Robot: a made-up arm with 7 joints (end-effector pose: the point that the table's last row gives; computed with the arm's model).
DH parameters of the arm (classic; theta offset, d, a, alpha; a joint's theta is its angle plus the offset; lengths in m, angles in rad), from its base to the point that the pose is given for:
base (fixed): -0.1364 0 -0.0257 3.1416
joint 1: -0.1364 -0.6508 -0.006 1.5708
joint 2: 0 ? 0.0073 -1.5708
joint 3: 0 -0.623 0.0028 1.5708
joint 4: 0 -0.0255 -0.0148 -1.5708
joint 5: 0 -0.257 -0.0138 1.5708
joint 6: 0 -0.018 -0.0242 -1.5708
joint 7: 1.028 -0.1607 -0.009 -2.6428
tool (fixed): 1.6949 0.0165 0 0
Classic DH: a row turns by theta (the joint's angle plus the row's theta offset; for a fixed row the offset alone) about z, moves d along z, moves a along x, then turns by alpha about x.
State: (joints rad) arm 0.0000 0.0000 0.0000 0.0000 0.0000 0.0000 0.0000
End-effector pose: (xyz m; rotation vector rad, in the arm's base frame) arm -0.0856 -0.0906 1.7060 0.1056 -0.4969 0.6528
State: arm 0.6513 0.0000 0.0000 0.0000 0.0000 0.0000 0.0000
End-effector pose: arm -0.1303 -0.0349 1.7060 -0.0579 -0.4954 0.0153
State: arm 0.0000 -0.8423 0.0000 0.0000 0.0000 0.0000 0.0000
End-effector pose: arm -0.8548 -0.0906 1.3129 -0.1820 -1.3060 0.6818
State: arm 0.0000 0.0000 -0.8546 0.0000 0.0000 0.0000 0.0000
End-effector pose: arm -0.0344 -0.1232 1.7060 0.3266 -0.4418 1.4872
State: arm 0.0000 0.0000 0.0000 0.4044 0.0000 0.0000 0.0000
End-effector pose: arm 0.0897 -0.0906 1.6964 0.2321 -0.1072 0.6120
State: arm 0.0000 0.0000 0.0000 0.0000 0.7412 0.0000 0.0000
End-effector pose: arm -0.0823 -0.0535 1.7060 -0.0801 -0.4924 -0.0728
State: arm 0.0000 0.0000 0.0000 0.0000 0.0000 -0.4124 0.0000
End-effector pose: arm -0.1528 -0.0906 1.6770 -0.0311 -0.8937 0.6768
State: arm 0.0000 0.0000 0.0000 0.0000 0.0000 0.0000 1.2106
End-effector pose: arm -0.0748 -0.0823 1.7060 -0.1947 -0.4658 -0.5323
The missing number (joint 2, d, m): -0.0542
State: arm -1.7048 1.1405 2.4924 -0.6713 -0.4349 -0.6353 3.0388
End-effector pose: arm -0.3650 0.8246 0.8107 0.5080 -2.3744 -1.3711
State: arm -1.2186 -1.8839 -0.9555 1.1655 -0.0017 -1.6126 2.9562
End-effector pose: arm -0.3699 -0.8330 0.4921 2.0871 -0.6539 -0.2436
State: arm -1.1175 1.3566 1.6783 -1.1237 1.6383 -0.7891 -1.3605
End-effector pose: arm 0.0714 0.8058 0.6362 -2.2864 -0.6432 0.7716
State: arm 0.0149 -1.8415 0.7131 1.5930 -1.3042 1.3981 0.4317
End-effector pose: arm -0.6815 -0.1609 0.8123 -0.1176 0.1344 1.5768
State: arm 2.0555 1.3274 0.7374 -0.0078 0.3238 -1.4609 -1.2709
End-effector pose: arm -0.3198 -0.7479 0.9934 0.1736 0.5279 -0.3182
